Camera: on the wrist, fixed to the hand. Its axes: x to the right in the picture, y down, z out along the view.
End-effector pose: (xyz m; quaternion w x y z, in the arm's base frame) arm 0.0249 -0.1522 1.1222 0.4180 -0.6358 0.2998 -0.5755
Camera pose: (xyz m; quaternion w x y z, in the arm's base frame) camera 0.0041 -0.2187 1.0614 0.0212 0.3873 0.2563 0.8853
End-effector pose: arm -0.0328 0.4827 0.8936 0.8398 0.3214 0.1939 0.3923
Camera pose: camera -0.0809 0.5552 0.9248 0.6994 0.1928 0.6365 -0.2617
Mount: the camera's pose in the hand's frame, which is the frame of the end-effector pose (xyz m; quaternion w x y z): 0.0248 0.0825 -0.0335 0.6701 0.2376 0.2392 -0.6614
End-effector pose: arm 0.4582 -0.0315 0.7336 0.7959 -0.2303 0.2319 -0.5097
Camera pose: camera 0.5053 -0.0277 0.6542 0.1954 0.0033 0.0723 -0.9780
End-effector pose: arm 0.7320 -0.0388 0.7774 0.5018 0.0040 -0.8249 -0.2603
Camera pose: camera 0.7685 0.0116 0.8457 0.3604 0.7297 -0.4919 -0.3093
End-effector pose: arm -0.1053 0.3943 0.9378 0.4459 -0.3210 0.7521 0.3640
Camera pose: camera -0.1964 0.4061 0.9482 0.4359 -0.6936 0.4848 -0.3065
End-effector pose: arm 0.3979 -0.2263 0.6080 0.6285 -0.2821 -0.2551 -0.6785
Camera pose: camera 0.4768 -0.2739 0.6009 0.1004 0.2913 -0.3684 -0.8771
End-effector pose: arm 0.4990 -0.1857 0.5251 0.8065 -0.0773 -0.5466 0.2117
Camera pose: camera 0.5162 -0.0974 0.5037 0.8295 0.4507 -0.1742 -0.2802
